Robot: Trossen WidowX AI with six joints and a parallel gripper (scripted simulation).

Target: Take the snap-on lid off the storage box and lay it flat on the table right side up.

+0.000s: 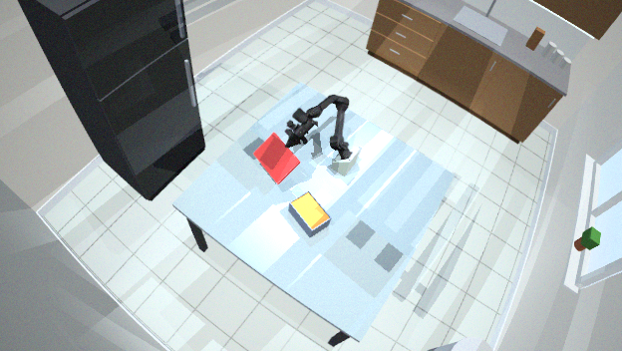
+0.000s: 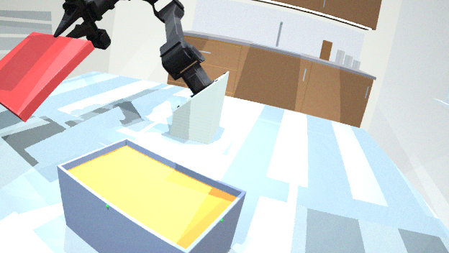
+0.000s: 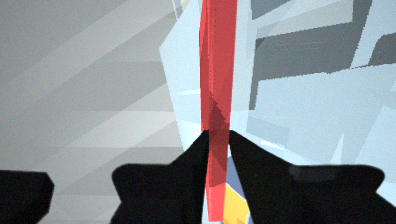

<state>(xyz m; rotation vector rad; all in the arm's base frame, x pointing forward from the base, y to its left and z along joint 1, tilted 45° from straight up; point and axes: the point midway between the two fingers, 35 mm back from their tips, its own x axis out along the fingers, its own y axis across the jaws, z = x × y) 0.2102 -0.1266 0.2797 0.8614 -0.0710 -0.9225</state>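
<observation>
Right now the red lid is 6 cm ahead of my gripper tip, 3 cm to the right of it and 5 cm below it. The rest, counted from my gripper tip: storage box 20 cm ahead, 29 cm to the left, 18 cm below.
</observation>
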